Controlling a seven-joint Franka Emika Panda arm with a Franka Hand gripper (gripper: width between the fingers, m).
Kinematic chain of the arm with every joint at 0, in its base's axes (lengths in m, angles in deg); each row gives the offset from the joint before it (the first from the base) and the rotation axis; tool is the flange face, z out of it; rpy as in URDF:
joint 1: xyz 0 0 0.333 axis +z
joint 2: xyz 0 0 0 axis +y
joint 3: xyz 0 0 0.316 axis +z
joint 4: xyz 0.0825 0 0 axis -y
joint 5: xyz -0.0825 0 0.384 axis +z
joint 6: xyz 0 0 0 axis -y
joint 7: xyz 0.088 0 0 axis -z
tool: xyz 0 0 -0.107 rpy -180 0 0
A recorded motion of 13 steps. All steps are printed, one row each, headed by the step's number.
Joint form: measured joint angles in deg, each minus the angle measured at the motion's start. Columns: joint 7, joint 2, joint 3, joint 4, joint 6, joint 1, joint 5.
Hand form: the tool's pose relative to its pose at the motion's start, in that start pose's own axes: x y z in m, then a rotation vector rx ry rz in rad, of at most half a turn. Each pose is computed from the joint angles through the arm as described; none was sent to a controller.
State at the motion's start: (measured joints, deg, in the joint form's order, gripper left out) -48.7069 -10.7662 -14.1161 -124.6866 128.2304 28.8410 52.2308
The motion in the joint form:
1: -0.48 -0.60 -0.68 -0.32 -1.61 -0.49 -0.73
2: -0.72 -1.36 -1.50 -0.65 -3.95 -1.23 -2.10
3: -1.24 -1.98 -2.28 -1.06 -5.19 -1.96 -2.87
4: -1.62 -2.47 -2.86 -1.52 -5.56 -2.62 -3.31
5: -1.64 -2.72 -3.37 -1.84 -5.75 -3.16 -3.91
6: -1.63 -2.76 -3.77 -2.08 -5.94 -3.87 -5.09
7: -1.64 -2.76 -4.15 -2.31 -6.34 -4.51 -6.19
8: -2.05 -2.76 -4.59 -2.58 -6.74 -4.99 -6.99
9: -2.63 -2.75 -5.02 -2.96 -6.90 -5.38 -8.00
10: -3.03 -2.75 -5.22 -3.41 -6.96 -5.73 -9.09
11: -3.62 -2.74 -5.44 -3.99 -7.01 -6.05 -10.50
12: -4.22 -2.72 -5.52 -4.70 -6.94 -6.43 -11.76
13: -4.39 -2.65 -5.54 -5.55 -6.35 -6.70 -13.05
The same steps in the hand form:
1: -0.0041 0.0043 -0.0072 0.0068 -0.0111 -0.0038
2: -0.0098 0.0095 -0.0167 0.0145 -0.0317 -0.0063
3: -0.0150 0.0164 -0.0261 0.0141 -0.0369 -0.0055
4: -0.0195 0.0232 -0.0340 0.0074 -0.0336 -0.0007
5: -0.0233 0.0297 -0.0399 -0.0023 -0.0334 0.0074
6: -0.0276 0.0376 -0.0453 -0.0186 -0.0416 0.0125
7: -0.0322 0.0446 -0.0496 -0.0304 -0.0526 0.0175
8: -0.0368 0.0509 -0.0530 -0.0377 -0.0616 0.0178
9: -0.0420 0.0572 -0.0556 -0.0483 -0.0731 0.0134
10: -0.0470 0.0619 -0.0565 -0.0587 -0.0878 0.0084
11: -0.0532 0.0670 -0.0566 -0.0705 -0.1083 -0.0014
12: -0.0600 0.0718 -0.0558 -0.0811 -0.1286 -0.0098
13: -0.0668 0.0767 -0.0536 -0.0969 -0.1474 -0.0121

